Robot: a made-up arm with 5 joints.
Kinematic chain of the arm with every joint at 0, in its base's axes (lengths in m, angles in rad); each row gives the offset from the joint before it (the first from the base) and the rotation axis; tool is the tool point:
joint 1: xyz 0 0 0.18 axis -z
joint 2: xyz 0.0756 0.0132 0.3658 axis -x
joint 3: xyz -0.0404 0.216 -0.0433 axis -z
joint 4: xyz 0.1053 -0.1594 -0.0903 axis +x
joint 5: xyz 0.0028 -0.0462 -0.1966 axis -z
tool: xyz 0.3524 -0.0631 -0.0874
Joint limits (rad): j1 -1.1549..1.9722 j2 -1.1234..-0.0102 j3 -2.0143..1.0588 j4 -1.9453..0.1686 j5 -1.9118..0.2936
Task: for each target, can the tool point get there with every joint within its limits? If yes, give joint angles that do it. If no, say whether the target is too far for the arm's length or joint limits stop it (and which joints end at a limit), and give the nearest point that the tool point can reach.
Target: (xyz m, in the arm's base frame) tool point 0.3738 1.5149 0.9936
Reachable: no: too far | nearest point 0.2104 0.8528 0.7961 | short by 0.710 m
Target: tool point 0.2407 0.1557 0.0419
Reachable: yes | joints -0.5212 -0.1811 0.3254 -0.8163 -1.0602
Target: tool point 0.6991 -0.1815 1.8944
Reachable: no: too far | nearest point 0.4829 -0.1254 1.2662 | short by 0.667 m
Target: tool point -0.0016 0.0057 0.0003
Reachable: yes | joints 0.3298 -0.1662 0.6454 -1.1043 -1.6070
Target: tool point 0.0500 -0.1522 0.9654
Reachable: no: joint limits stop it (at a limit: joint 2, joint 4, joint 5) | nearest point 0.1000 -0.3044 0.7069 | short by 0.304 m
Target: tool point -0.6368 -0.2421 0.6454
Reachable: no: joint limits stop it (at a limit: joint 1, joint 2, joint 5) | nearest point -0.4338 -0.2131 0.5695 | short by 0.219 m
